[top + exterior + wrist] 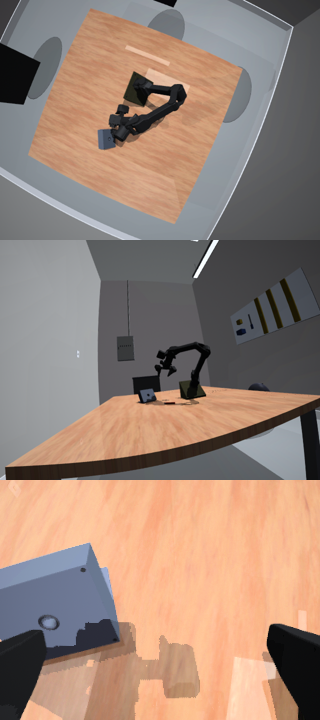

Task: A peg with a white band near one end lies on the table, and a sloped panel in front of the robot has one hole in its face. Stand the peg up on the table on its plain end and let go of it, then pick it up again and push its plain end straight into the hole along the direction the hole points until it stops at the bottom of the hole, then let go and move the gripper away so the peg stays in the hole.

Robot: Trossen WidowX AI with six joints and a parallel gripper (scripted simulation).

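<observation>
The red peg lies 20 cm below my gripper tip, 15 cm to the left of it and 1 cm ahead of it. The rest, counted from my gripper tip: grey sloped panel (16 cm below, 15 cm ahead, 3 cm to the right).
</observation>
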